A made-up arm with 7 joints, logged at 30 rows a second.
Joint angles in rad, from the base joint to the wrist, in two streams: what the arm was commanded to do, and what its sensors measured. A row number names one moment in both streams.
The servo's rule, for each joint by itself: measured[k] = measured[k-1] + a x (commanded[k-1-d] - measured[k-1]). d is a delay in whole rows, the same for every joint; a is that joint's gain. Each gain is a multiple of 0.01, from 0.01 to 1. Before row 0 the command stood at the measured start. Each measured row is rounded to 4 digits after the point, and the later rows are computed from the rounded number. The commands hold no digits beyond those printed.
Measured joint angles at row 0: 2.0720 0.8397 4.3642 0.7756 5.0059 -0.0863 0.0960
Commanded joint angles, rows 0 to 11: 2.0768 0.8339 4.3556 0.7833 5.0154 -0.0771 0.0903; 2.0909 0.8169 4.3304 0.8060 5.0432 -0.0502 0.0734; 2.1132 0.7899 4.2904 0.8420 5.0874 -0.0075 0.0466; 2.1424 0.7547 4.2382 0.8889 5.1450 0.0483 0.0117; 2.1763 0.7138 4.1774 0.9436 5.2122 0.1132 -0.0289; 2.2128 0.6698 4.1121 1.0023 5.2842 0.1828 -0.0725; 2.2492 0.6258 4.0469 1.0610 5.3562 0.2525 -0.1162; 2.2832 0.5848 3.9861 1.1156 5.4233 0.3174 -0.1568; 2.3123 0.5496 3.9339 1.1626 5.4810 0.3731 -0.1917; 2.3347 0.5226 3.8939 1.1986 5.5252 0.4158 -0.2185; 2.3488 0.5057 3.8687 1.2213 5.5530 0.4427 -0.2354; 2.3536 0.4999 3.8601 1.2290 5.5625 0.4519 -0.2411
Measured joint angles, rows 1 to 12: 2.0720 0.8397 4.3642 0.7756 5.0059 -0.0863 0.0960; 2.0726 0.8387 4.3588 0.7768 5.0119 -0.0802 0.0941; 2.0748 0.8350 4.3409 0.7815 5.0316 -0.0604 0.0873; 2.0794 0.8273 4.3091 0.7912 5.0668 -0.0255 0.0739; 2.0870 0.8150 4.2644 0.8068 5.1161 0.0232 0.0534; 2.0977 0.7978 4.2096 0.8287 5.1766 0.0826 0.0262; 2.1115 0.7760 4.1482 0.8565 5.2444 0.1487 -0.0064; 2.1280 0.7505 4.0844 0.8892 5.3148 0.2172 -0.0426; 2.1466 0.7223 4.0225 0.9254 5.3832 0.2833 -0.0803; 2.1665 0.6929 3.9667 0.9634 5.4448 0.3426 -0.1171; 2.1867 0.6639 3.9208 1.0010 5.4955 0.3909 -0.1506; 2.2062 0.6370 3.8880 1.0362 5.5317 0.4251 -0.1786
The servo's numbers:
d 1
a 0.12 0.17 0.63 0.16 0.63 0.66 0.33

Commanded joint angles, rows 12 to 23: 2.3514 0.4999 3.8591 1.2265 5.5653 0.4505 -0.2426; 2.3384 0.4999 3.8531 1.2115 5.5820 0.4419 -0.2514; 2.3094 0.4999 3.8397 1.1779 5.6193 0.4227 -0.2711; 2.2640 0.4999 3.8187 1.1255 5.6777 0.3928 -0.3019; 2.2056 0.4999 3.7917 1.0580 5.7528 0.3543 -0.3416; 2.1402 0.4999 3.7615 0.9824 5.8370 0.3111 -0.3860; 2.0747 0.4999 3.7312 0.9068 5.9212 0.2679 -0.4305; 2.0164 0.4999 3.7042 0.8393 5.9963 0.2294 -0.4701; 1.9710 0.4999 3.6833 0.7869 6.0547 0.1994 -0.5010; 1.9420 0.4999 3.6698 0.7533 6.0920 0.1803 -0.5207; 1.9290 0.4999 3.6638 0.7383 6.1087 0.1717 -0.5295; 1.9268 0.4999 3.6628 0.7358 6.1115 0.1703 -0.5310
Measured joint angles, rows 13 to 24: 2.2239 0.6137 3.8704 1.0670 5.5511 0.4428 -0.1992; 2.2392 0.5944 3.8633 1.0925 5.5600 0.4479 -0.2135; 2.2511 0.5783 3.8569 1.1115 5.5739 0.4439 -0.2260; 2.2581 0.5650 3.8461 1.1221 5.6025 0.4299 -0.2409; 2.2588 0.5539 3.8288 1.1226 5.6499 0.4054 -0.2610; 2.2524 0.5447 3.8054 1.1123 5.7147 0.3717 -0.2876; 2.2389 0.5371 3.7777 1.0915 5.7917 0.3317 -0.3201; 2.2192 0.5308 3.7484 1.0619 5.8733 0.2896 -0.3565; 2.1949 0.5255 3.7206 1.0263 5.9508 0.2499 -0.3940; 2.1680 0.5211 3.6971 0.9880 6.0163 0.2166 -0.4293; 2.1409 0.5175 3.6799 0.9504 6.0640 0.1926 -0.4595; 2.1155 0.5145 3.6698 0.9165 6.0922 0.1788 -0.4826
